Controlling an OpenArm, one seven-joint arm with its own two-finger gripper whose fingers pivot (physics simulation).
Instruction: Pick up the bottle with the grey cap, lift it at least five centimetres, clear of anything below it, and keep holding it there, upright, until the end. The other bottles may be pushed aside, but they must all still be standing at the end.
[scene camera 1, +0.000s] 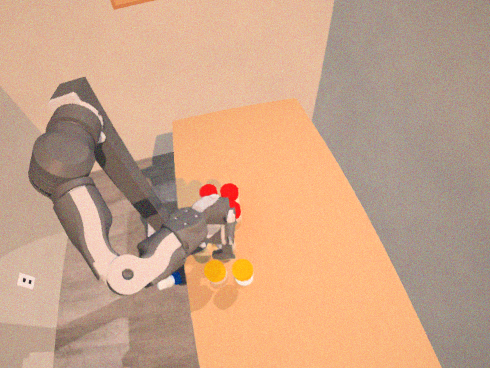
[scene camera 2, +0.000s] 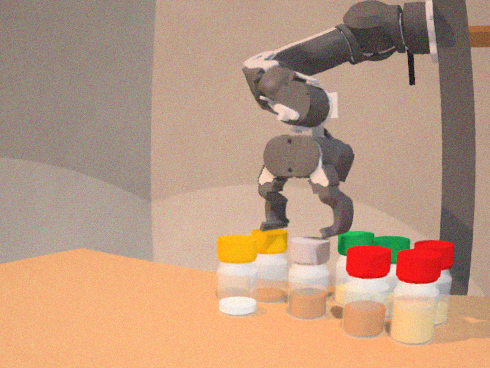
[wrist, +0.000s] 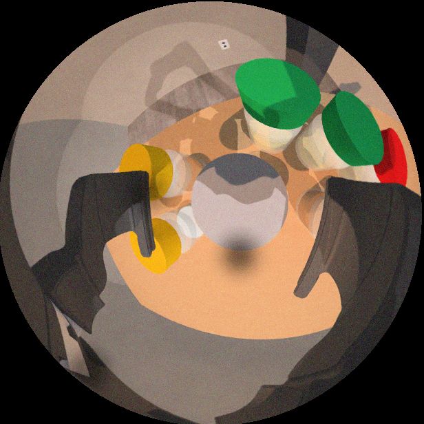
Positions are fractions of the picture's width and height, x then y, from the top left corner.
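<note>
My gripper (scene camera 2: 0.62, 0.63) is showing, and you'd also get the gripper (scene camera 1: 0.46, 0.65) from scene camera 1 and the gripper (wrist: 0.52, 0.53) from the wrist view. There's a red-capped bottle (scene camera 2: 0.75, 0.79), and the wrist view has that red-capped bottle (wrist: 0.73, 0.48) too. I can also see a green-capped bottle (scene camera 2: 0.71, 0.65), plus another green-capped bottle (scene camera 2: 0.81, 0.66).
</note>
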